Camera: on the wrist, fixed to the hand. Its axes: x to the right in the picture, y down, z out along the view.
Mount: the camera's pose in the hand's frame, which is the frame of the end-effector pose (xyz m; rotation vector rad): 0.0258 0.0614 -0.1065 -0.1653 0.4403 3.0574
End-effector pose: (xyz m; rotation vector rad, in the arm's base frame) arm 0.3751 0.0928 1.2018 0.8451 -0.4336 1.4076
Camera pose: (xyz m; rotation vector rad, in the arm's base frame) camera 0.2972 0.1850 1.1670 0.7196 0.7403 -1.6812
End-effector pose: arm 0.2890 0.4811 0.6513 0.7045 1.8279 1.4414
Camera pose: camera 0.1887 0.4520 0.7212 -1.3881 0.5313 -0.9928
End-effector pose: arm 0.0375 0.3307 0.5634 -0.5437 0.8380 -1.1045
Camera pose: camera -0.0097 0.3317 0.4470 0.9980 0.9537 1.7323
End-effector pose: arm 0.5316 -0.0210 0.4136 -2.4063 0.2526 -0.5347
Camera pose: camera 0.5055 -0.1357 0.4575 0.2438 2.7827 0.5512
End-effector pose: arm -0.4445 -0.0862 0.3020 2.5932 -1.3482 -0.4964
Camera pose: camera -0.4379 -0.1423 0.4142 -1.0939 -2.2824 0.4914
